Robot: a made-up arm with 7 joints.
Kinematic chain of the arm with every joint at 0, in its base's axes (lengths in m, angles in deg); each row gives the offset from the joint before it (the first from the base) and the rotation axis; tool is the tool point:
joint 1: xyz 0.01 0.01 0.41 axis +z
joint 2: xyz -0.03 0 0.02 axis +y
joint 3: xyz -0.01 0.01 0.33 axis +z
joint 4: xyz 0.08 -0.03 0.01 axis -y
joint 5: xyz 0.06 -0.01 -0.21 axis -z
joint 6: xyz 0 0.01 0.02 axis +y
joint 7: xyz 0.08 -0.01 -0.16 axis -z
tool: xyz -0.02 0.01 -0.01
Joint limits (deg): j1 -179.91..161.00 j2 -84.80..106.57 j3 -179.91..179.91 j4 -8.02..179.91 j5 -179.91..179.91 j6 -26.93..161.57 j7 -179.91..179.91
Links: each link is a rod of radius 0.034 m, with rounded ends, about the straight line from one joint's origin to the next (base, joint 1, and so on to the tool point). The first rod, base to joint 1, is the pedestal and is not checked.
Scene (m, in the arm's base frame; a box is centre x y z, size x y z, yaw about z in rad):
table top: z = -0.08
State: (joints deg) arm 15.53 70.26 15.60 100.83 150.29 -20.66 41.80
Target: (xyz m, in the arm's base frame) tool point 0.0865 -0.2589 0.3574
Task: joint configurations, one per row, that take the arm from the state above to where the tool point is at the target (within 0.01 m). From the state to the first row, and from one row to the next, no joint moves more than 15 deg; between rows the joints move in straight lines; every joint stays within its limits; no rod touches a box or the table.
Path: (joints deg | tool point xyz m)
1: 8.05 66.19 3.76 87.91 150.85 -22.23 42.92 | 0.4077 -0.0204 0.1829
2: 0.57 62.13 -8.09 75.00 151.42 -23.80 44.05 | 0.3283 -0.1512 0.2265
3: -6.91 58.06 -19.93 62.08 151.98 -25.36 45.17 | 0.2141 -0.2358 0.2879
4: -14.39 53.99 -31.78 49.16 152.55 -26.93 46.30 | 0.0865 -0.2589 0.3574

